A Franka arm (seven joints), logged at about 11 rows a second.
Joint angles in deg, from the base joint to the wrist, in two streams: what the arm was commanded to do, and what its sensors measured. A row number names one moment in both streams.
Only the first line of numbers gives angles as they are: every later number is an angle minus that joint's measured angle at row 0.
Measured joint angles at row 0:
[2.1 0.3 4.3 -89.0 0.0 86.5 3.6]
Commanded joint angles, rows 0 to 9:
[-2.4 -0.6 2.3 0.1 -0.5 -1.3 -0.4]
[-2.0 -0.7 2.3 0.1 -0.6 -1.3 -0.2]
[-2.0 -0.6 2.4 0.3 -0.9 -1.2 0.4]
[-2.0 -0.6 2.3 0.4 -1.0 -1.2 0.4]
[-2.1 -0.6 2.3 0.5 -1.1 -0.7 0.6]
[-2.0 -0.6 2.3 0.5 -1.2 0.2 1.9]
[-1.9 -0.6 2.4 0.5 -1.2 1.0 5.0]
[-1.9 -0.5 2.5 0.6 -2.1 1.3 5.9]
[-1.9 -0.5 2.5 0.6 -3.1 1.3 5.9]
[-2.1 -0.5 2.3 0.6 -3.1 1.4 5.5]
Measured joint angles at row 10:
[-1.1 0.0 1.5 0.3 -2.1 1.4 4.7]
